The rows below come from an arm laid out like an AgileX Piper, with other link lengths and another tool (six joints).
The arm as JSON. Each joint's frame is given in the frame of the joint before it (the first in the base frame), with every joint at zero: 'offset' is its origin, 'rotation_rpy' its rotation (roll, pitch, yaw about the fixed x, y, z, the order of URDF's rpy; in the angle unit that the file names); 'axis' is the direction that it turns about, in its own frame. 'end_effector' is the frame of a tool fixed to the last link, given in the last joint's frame.
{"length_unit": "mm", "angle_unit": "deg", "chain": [
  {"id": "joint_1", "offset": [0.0, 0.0, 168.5], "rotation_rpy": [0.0, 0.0, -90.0], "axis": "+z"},
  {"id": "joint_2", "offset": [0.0, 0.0, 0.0], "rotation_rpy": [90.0, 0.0, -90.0], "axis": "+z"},
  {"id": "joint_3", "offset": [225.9, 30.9, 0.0], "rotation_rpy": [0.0, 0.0, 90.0], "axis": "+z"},
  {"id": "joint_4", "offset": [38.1, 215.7, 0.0], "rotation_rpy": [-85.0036, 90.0, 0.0], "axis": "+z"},
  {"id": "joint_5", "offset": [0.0, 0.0, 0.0], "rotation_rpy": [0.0, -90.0, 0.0], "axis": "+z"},
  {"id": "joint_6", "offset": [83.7, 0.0, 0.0], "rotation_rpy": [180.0, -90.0, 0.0], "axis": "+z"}
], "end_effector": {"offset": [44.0, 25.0, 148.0], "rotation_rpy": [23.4, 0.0, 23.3]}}
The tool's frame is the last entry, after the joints.
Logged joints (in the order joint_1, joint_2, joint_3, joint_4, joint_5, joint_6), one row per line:
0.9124 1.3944 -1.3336 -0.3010 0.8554 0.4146
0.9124 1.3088 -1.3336 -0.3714 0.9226 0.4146
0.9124 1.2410 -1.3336 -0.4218 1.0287 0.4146
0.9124 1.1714 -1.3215 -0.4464 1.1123 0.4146
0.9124 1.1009 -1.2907 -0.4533 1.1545 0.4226
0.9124 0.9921 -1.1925 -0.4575 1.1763 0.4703
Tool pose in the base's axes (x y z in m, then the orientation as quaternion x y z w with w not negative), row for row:
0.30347 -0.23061 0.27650 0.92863 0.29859 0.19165 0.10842
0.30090 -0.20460 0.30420 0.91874 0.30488 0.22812 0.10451
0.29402 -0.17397 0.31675 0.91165 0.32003 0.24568 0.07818
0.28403 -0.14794 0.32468 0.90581 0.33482 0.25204 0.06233
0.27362 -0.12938 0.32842 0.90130 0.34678 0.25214 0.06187
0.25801 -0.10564 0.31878 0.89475 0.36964 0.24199 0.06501
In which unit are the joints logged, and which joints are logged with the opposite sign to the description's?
The joints are logged in radians. Opposite sign: joint_1, joint_4, joint_6.
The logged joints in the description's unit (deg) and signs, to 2 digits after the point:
-52.28 79.89 -76.41 17.25 49.01 -23.75
-52.28 74.99 -76.41 21.28 52.86 -23.75
-52.28 71.10 -76.41 24.17 58.94 -23.75
-52.28 67.12 -75.72 25.58 63.73 -23.75
-52.28 63.08 -73.95 25.97 66.15 -24.21
-52.28 56.84 -68.33 26.21 67.40 -26.95

